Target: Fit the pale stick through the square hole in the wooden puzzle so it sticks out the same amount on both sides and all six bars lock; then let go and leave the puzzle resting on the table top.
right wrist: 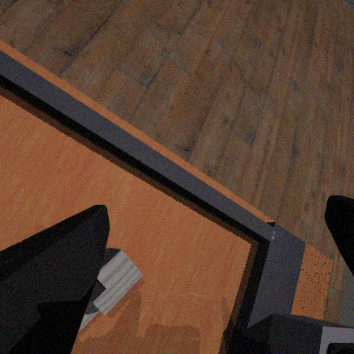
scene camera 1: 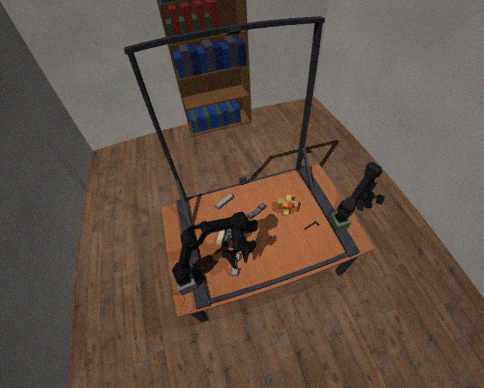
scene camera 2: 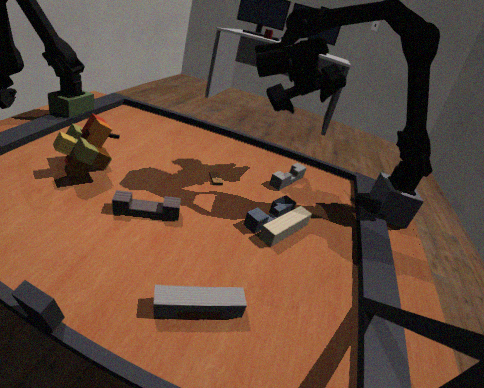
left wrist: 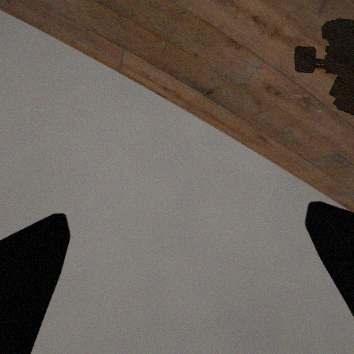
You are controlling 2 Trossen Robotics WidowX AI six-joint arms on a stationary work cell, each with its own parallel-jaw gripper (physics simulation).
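Seen in the pictures: left gripper, fingertip midpoint: (scene camera 1: pixel 376 198) (left wrist: pixel 189 219); right gripper, fingertip midpoint: (right wrist: pixel 217 212) (scene camera 1: pixel 240 265) (scene camera 2: pixel 307 106); left arm's base, origin of the base link: (scene camera 1: pixel 341 217) (scene camera 2: pixel 70 93); right arm's base, origin of the base link: (scene camera 1: pixel 183 279) (scene camera 2: pixel 401 186).
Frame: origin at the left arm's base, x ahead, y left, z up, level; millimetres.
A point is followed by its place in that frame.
The pale stick (scene camera 1: pixel 220 238) {y -82, x 747, z -40 mm} (scene camera 2: pixel 285 226) {y -136, x 738, z -40 mm} lies against a blue-grey notched bar (scene camera 1: pixel 228 235) {y -100, x 696, z -57 mm} (scene camera 2: pixel 257 220) {y -152, x 685, z -41 mm}. A puzzle-like cluster of yellow, green and orange bars (scene camera 1: pixel 288 204) (scene camera 2: pixel 86 151) stands on the table top (scene camera 1: pixel 285 255) {y 110, x 399, z -71 mm} (scene camera 2: pixel 90 260) {y -380, x 487, z -72 mm}; its square hole cannot be made out. A light grey notched bar (scene camera 1: pixel 235 272) {y 148, x 704, z -39 mm} (scene camera 2: pixel 281 180) {y 35, x 684, z -43 mm} (right wrist: pixel 120 282) {y 138, x 712, z -40 mm} lies partly behind one finger in the right wrist view. My right gripper (scene camera 1: pixel 239 256) {y 175, x 673, z 117 mm} (scene camera 2: pixel 306 96) {y 175, x 673, z 117 mm} (right wrist: pixel 217 212) {y 175, x 673, z 117 mm} is open, raised above the table near that bar. My left gripper (scene camera 1: pixel 373 202) {y -113, x -376, z -83 mm} (left wrist: pixel 189 219) {y -113, x -376, z -83 mm} is open and empty, outside the table's right edge in scene camera 1.
A dark grey notched bar (scene camera 1: pixel 257 210) {y -230, x 478, z -56 mm} (scene camera 2: pixel 146 206) {y -230, x 487, z -56 mm} and a long grey stick (scene camera 1: pixel 224 201) {y -348, x 673, z -41 mm} (scene camera 2: pixel 200 302) {y -369, x 677, z -40 mm} lie apart on the table. A thin black bent tool (scene camera 1: pixel 311 225) {y -34, x 177, z -66 mm} lies near the left arm's base. A dark raised frame (scene camera 1: pixel 280 280) {y 252, x 476, z -53 mm} (right wrist: pixel 150 160) {y 256, x 685, z -51 mm} borders the table top.
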